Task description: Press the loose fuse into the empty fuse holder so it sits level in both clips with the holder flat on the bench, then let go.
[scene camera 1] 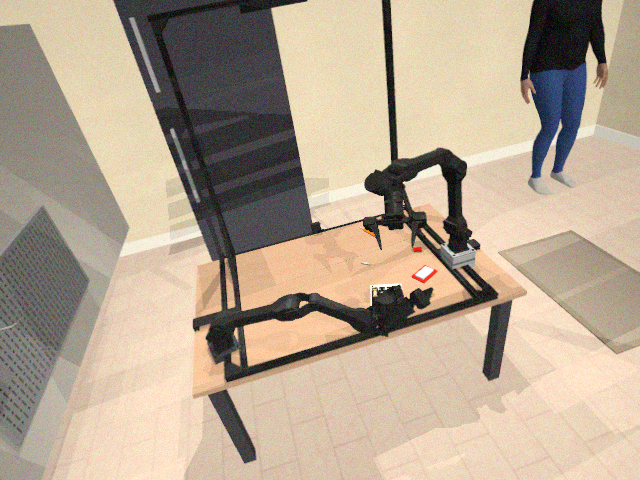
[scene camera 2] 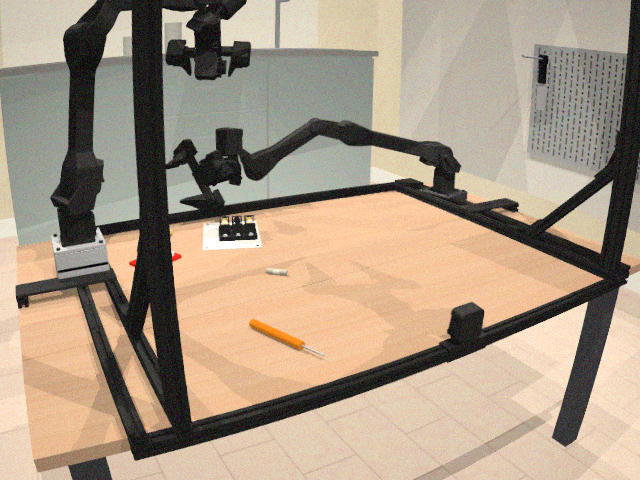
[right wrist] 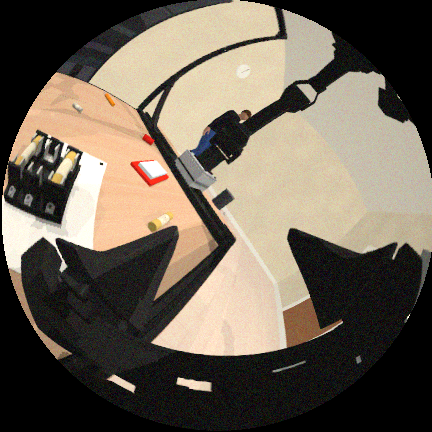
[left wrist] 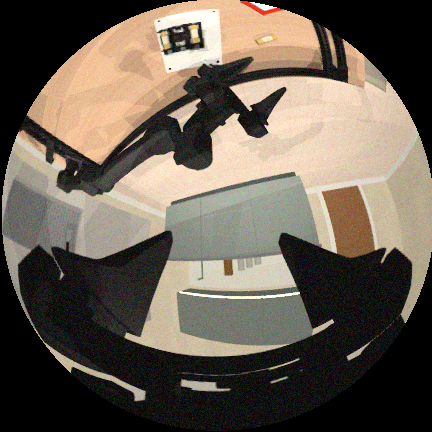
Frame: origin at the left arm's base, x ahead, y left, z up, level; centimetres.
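Seen in the pictures: left gripper, fingertip midpoint: (scene camera 1: 396,248) (left wrist: 227,237); right gripper, fingertip midpoint: (scene camera 1: 425,292) (scene camera 2: 171,184) (right wrist: 234,232) (left wrist: 268,70); left arm's base at its link origin: (scene camera 1: 457,247) (scene camera 2: 77,239) (right wrist: 202,164); right arm's base at its link origin: (scene camera 1: 223,344) (scene camera 2: 443,190) (left wrist: 72,164).
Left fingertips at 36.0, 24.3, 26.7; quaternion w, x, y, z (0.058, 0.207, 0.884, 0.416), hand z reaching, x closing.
Offsets run from my left fingertips to a thing's top centre, as dx, dy, dz. "spot": to the spot under its first point.
The black fuse holder {-1.4, -15.8, -30.9} (scene camera 2: 237,230) (left wrist: 181,37) (right wrist: 36,192) lies on a white plate {spot: -7.2, -18.5, -34.3} (scene camera 2: 210,242) (left wrist: 212,30) (right wrist: 90,200); gold-capped fuses fill its two outer positions and the middle clips are empty. A loose gold-capped fuse {-16.0, -10.5, -33.0} (left wrist: 267,38) (right wrist: 161,221) lies on the bench beside the plate. A smaller silver-capped fuse {-1.7, -39.6, -33.4} (scene camera 1: 364,263) (scene camera 2: 276,271) (right wrist: 77,107) lies farther off. My left gripper (scene camera 1: 397,248) (left wrist: 227,237) is open and empty, high above the bench. My right gripper (scene camera 2: 174,183) (left wrist: 268,70) (right wrist: 234,232) is open and empty, above the bench edge near the plate, hiding much of the holder in scene camera 1.
A red tray with a white pad {-20.7, -23.0, -33.0} (scene camera 1: 424,273) (right wrist: 150,171) and a small red block {-25.3, -38.7, -32.6} (scene camera 1: 417,249) (right wrist: 148,139) lie near the left arm's base. An orange screwdriver {-11.2, -62.3, -33.1} (scene camera 2: 276,334) (right wrist: 109,99) lies near the far rail. A black block (scene camera 2: 466,321) sits on that rail. Black frame posts stand around the bench.
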